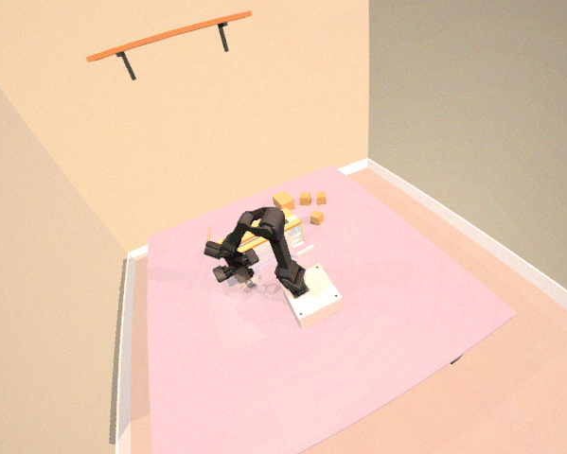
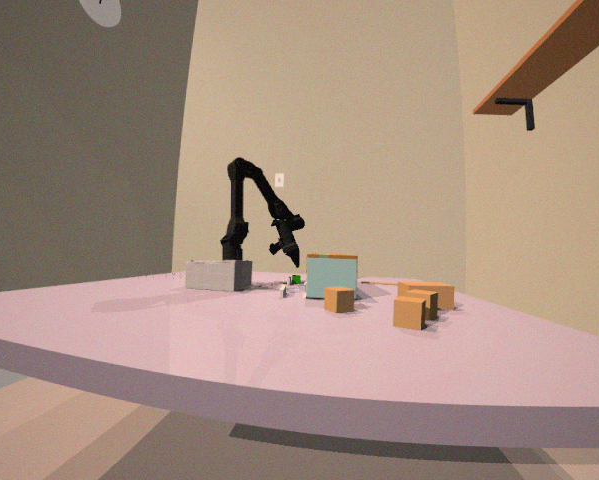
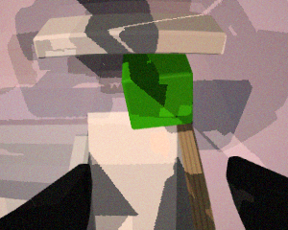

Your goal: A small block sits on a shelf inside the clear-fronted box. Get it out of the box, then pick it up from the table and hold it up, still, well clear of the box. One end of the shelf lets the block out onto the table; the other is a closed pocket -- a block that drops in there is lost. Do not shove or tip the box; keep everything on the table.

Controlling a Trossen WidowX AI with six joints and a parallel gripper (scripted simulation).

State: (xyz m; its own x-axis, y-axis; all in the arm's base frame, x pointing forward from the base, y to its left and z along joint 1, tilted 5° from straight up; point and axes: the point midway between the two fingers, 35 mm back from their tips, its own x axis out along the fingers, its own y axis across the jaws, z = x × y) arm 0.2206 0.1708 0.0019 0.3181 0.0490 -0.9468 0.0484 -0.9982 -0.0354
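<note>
Now: gripper tip 50 mm above the green block and 10 mm past it. From my gripper tip the other things lie so: clear-fronted box (160 mm to the right, 80 mm ahead); thin orange stick (380 mm ahead, 80 mm to the left, 60 mm below).
</note>
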